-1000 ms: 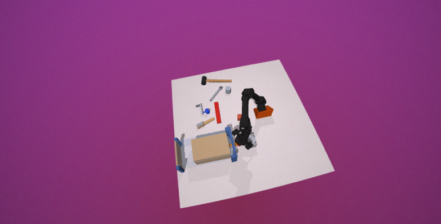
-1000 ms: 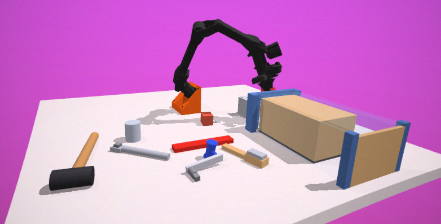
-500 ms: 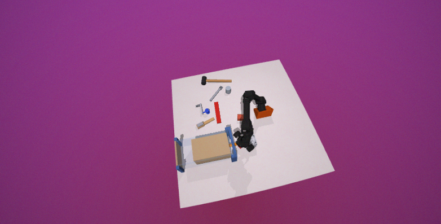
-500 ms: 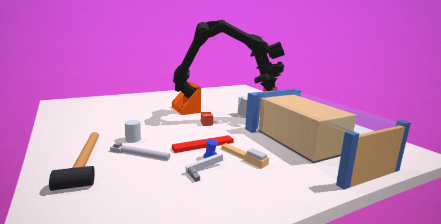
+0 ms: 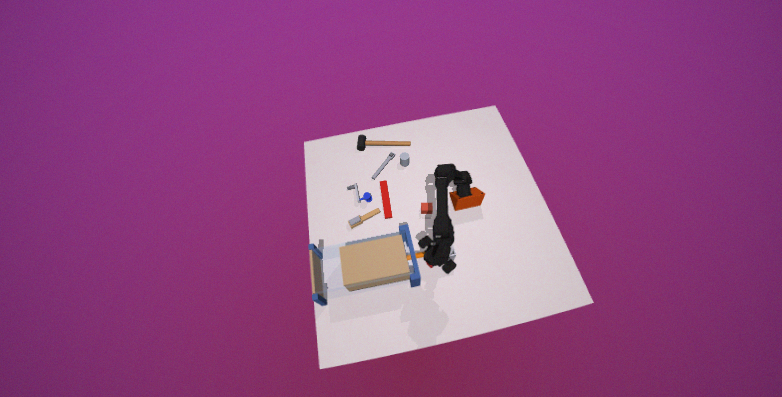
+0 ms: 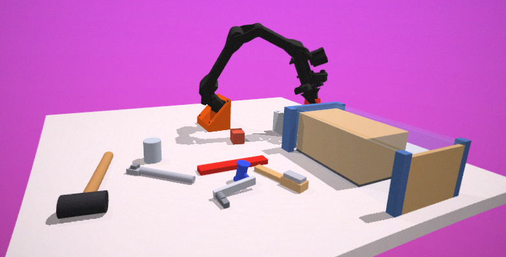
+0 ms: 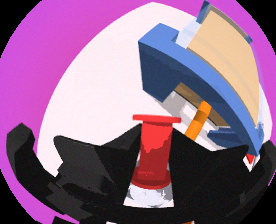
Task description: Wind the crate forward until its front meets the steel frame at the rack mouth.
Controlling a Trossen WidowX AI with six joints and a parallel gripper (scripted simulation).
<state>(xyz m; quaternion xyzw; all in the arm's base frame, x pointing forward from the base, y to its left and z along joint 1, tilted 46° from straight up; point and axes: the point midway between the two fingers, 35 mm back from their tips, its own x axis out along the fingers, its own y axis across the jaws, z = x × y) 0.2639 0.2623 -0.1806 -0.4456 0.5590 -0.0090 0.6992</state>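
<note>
Right now my gripper tip is 40 mm past the red-knobbed crank, 30 mm to the left of it and 30 mm above it. The rest, counted from my gripper tip: rack: 310 mm ahead, 80 mm to the right, 50 mm below; red knob: 20 mm behind, 10 mm to the right; grey winch: 110 mm behind, 100 mm below, 80 mm to the right.
</note>
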